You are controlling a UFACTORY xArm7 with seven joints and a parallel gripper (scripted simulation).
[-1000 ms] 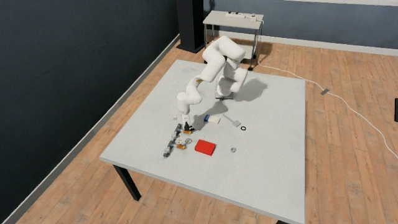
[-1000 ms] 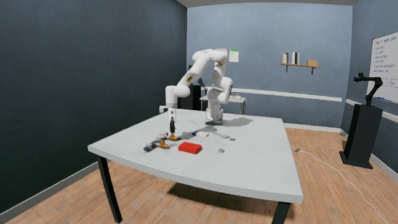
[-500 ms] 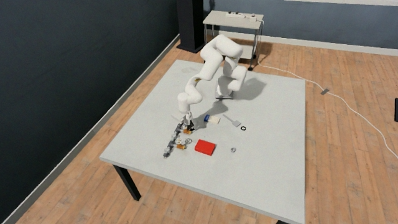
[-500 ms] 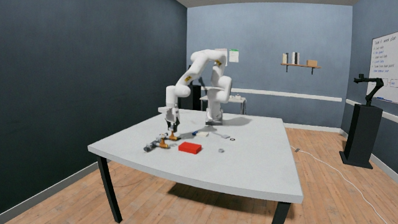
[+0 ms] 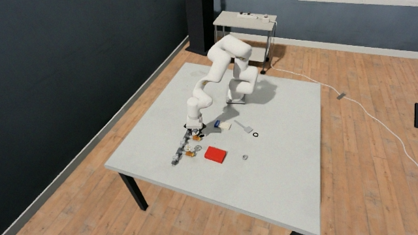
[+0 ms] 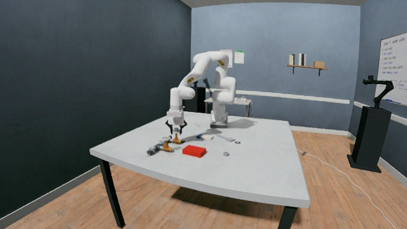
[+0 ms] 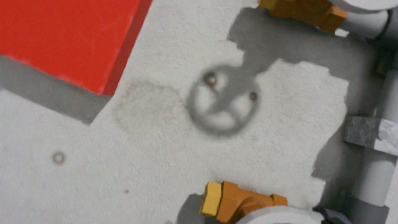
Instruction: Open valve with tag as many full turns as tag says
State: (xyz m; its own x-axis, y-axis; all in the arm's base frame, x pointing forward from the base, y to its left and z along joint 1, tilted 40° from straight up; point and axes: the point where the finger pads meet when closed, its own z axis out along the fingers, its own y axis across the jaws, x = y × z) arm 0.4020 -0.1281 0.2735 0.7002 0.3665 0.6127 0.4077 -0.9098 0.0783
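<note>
Now: hand 90 mm above the black tag, 40 mm past it and 10 mm to the left of it. Round my hand: red block 180 mm to the left, 70 mm below, 40 mm ahead; then grey nut 350 mm to the left, 80 mm below, 40 mm behind; then blue box 210 mm behind, 90 mm to the left, 80 mm below.
</note>
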